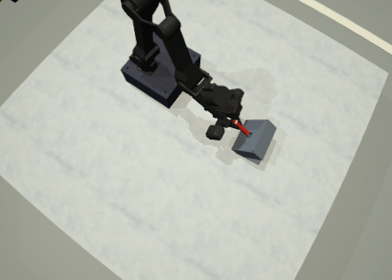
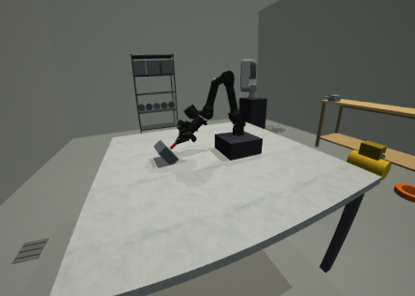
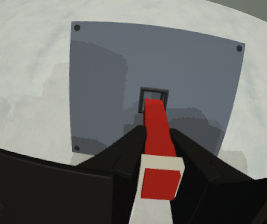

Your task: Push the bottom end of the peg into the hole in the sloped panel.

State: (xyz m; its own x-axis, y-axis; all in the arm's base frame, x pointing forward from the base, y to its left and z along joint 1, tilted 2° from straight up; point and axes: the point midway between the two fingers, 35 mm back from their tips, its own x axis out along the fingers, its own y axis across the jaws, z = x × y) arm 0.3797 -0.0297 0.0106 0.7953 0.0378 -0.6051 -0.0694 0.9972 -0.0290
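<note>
The sloped panel is 60 mm ahead of my gripper tip and 40 mm below it. The rest, counted from my gripper tip: red square-sided peg 10 mm behind, 10 mm above.
</note>
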